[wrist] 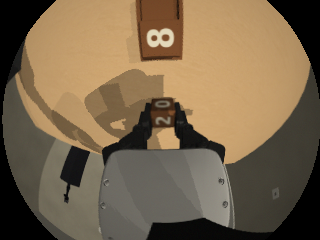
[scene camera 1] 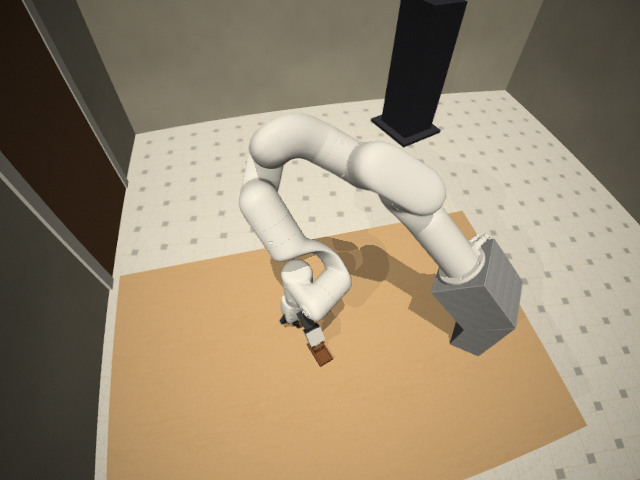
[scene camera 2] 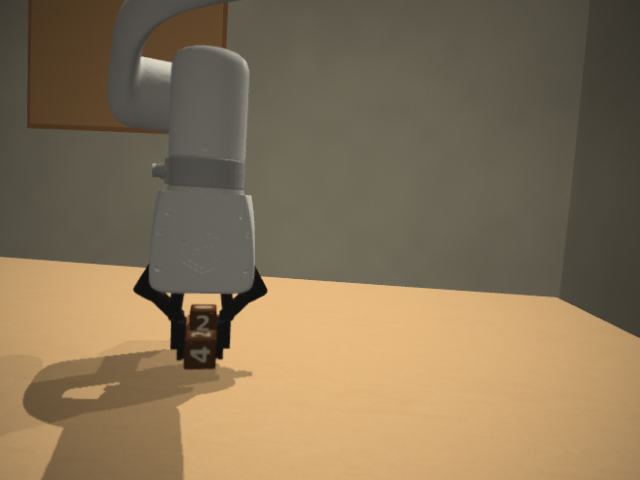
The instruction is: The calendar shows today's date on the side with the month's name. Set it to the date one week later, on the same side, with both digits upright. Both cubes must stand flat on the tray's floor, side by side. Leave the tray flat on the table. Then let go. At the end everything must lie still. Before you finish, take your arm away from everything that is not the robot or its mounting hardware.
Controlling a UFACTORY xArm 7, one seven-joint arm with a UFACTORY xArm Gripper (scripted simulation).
Note:
In view: the gripper [scene camera 2: 200,355], a brown digit cube [scene camera 2: 199,345] and a brown digit cube [scene camera 2: 202,316].
The gripper shows as well in the wrist view [wrist: 162,109] and in scene camera 1 [scene camera 1: 301,321].

